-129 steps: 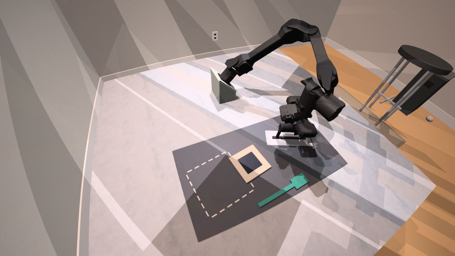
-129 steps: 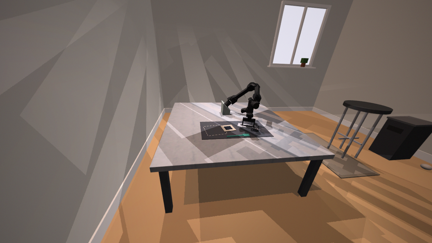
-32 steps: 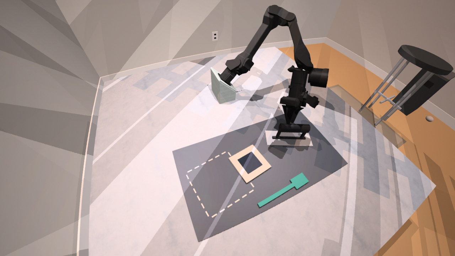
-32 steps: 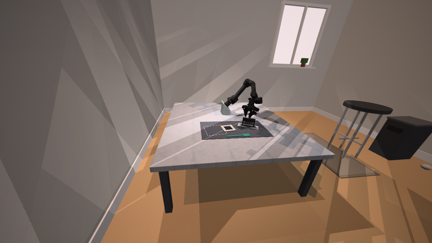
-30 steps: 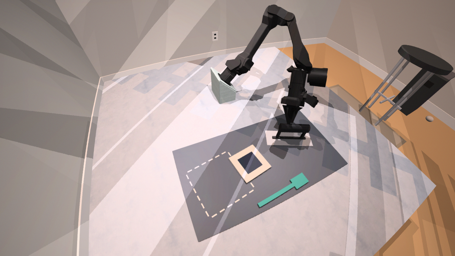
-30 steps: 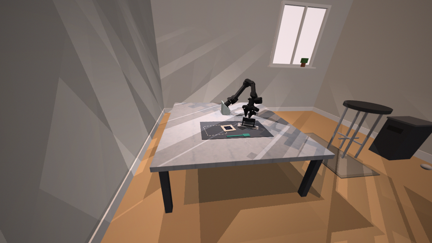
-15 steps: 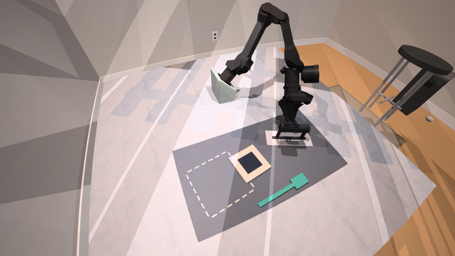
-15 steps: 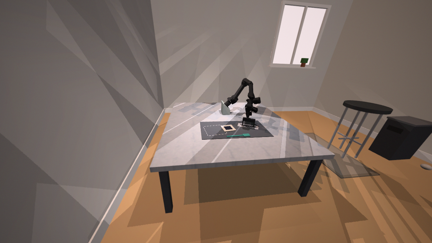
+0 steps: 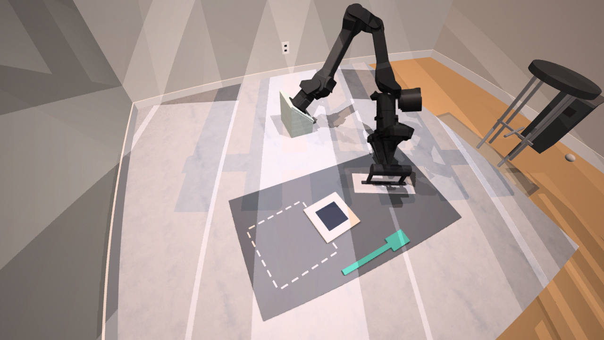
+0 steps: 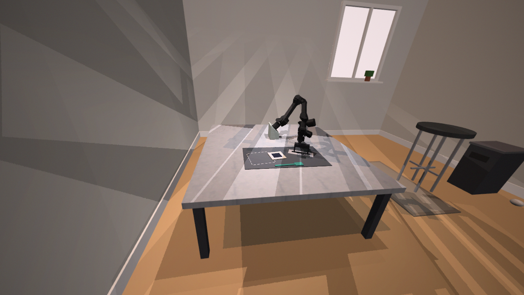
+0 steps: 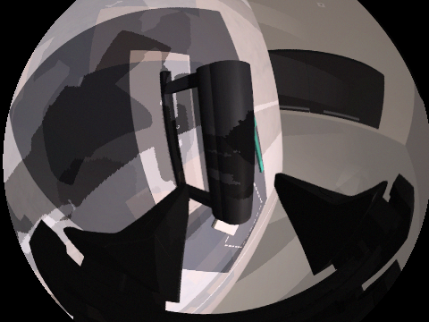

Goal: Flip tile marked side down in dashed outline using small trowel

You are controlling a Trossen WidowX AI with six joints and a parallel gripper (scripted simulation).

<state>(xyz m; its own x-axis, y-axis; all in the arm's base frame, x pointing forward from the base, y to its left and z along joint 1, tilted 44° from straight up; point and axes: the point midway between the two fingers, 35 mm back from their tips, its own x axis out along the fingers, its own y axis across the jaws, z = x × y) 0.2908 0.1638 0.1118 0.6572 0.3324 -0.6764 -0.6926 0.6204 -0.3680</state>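
The dark mat lies 80 mm ahead of my gripper tip, 140 mm to the right of it and 100 mm below it. From my gripper tip the other things lie so: teal long-handled tool: 210 mm ahead, 100 mm to the right, 80 mm below; square tile: 80 mm ahead, 190 mm to the right, 80 mm below.
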